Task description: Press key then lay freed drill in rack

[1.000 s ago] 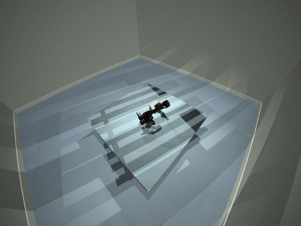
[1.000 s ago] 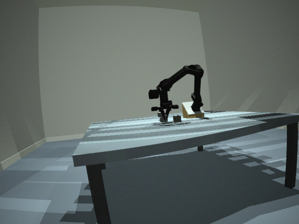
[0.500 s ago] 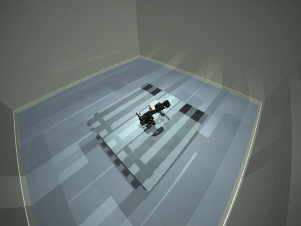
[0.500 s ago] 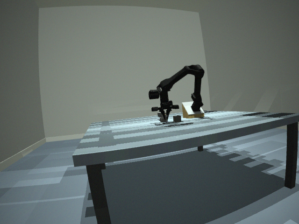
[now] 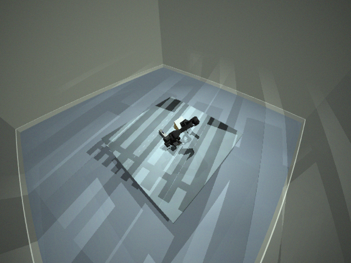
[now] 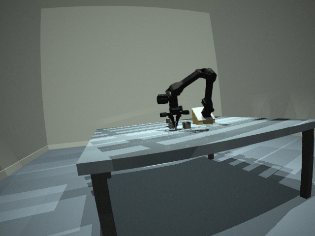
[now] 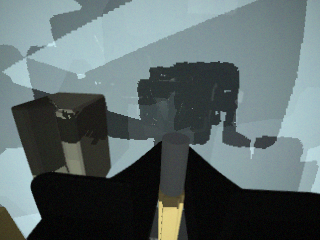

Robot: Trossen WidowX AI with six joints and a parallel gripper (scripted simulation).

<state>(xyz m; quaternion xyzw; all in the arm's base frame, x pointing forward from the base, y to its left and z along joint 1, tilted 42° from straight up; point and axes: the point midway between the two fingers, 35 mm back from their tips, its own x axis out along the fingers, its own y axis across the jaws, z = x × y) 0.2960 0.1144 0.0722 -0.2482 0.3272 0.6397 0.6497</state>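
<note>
My gripper tip is now 4 cm to the left of the drill and 3 cm below it. Round my gripper tip: rack: 7 cm behind.
</note>
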